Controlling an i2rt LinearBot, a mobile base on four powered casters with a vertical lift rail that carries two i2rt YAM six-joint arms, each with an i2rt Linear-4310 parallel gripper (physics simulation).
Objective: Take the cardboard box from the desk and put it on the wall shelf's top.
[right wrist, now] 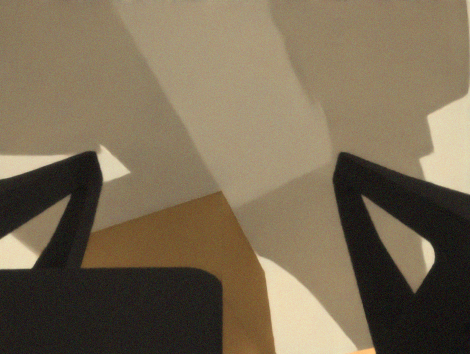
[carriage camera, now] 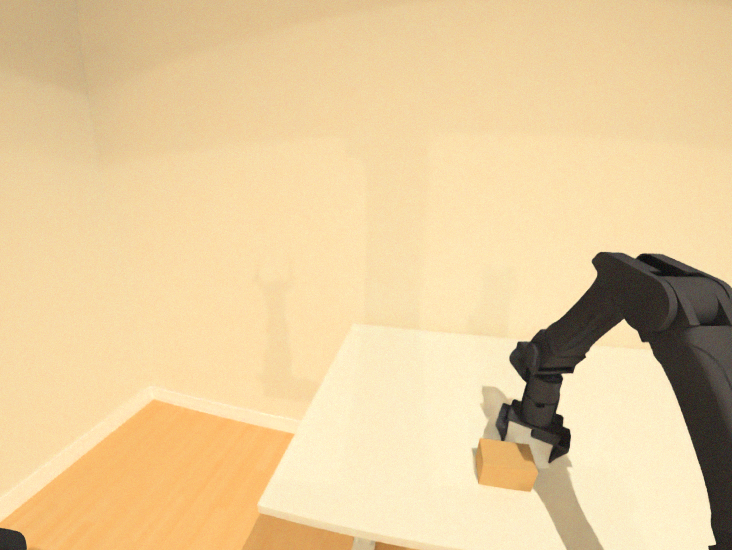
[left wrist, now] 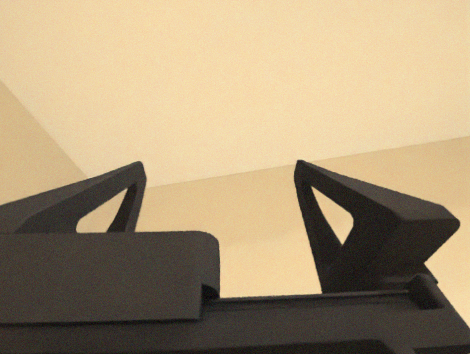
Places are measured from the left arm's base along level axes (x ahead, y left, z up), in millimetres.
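Where they show: left gripper, between the fingertips: (left wrist: 220, 169); right gripper, between the fingertips: (right wrist: 219, 165).
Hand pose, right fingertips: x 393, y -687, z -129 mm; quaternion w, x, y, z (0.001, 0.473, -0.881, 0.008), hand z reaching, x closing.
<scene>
After its pixels a point has its place.
The cardboard box (carriage camera: 505, 470) @(z -92, x 320, y -606 mm) (right wrist: 180, 240) @(z -117, x 378, y -657 mm) sits on the white desk (carriage camera: 384, 413) @(z -141, x 521, y -384 mm), low and right of centre in the carriage view. In the right wrist view it lies toward the left finger, with a gap to the right finger. My right gripper (carriage camera: 527, 450) @(z -129, x 393, y -687 mm) (right wrist: 219, 165) @(z -129, x 393, y -687 mm) is open, with nothing held, and points down beside the far side of the box. My left gripper (left wrist: 220, 169) @(z 433, x 31, y -4 mm) is open and empty, facing bare walls away from the desk. The wall shelf does not show in these views. The left finger and gripper body hide part of the box in the right wrist view.
Beige walls (carriage camera: 236, 206) @(z 310, x 1164, y 237 mm) stand behind and left of the desk. Wood floor (carriage camera: 147, 473) @(z -861, x 806, y 677 mm) with a white baseboard (carriage camera: 224, 409) @(z -799, x 1193, y 465 mm) lies left of it. A desk leg (carriage camera: 363, 543) shows below the front edge. My right arm (carriage camera: 689, 354) @(z 267, x 154, y -661 mm) spans the right side. A dark part (carriage camera: 10, 539) shows at the lower left corner.
</scene>
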